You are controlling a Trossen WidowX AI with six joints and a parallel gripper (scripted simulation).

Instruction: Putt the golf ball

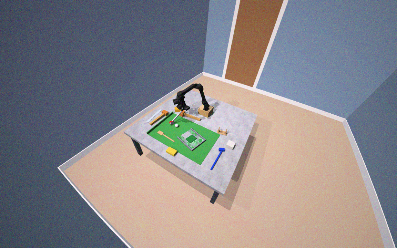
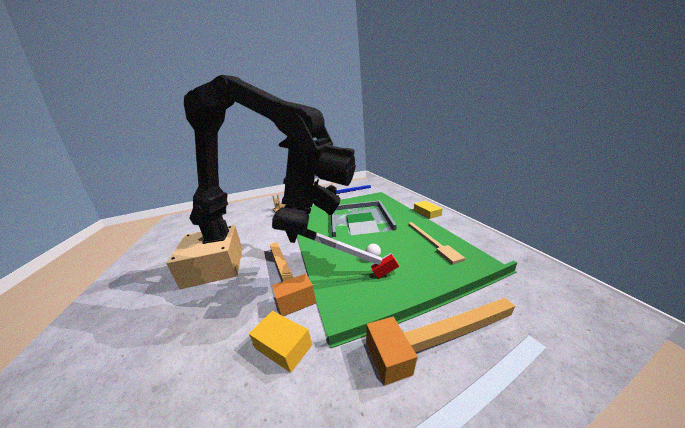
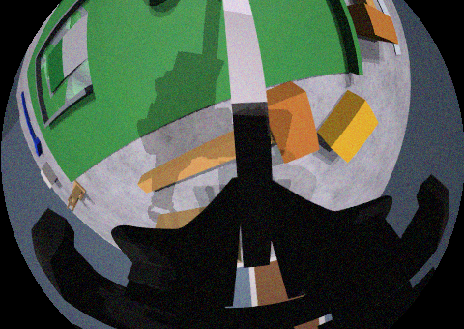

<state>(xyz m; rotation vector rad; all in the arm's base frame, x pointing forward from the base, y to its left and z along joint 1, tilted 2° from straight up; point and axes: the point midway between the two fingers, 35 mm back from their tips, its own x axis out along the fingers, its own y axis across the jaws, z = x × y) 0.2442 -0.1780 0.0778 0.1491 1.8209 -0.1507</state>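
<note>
My gripper tip is now 110 mm short of the red putter, 40 mm above it and 20 mm to the left of it. Round my gripper tip: green mat (240 mm ahead, 190 mm to the left, 130 mm below); then grey strip (340 mm to the right, 240 mm ahead, 130 mm below); then white golf ball (200 mm ahead, 100 mm below, 40 mm to the left).
</note>
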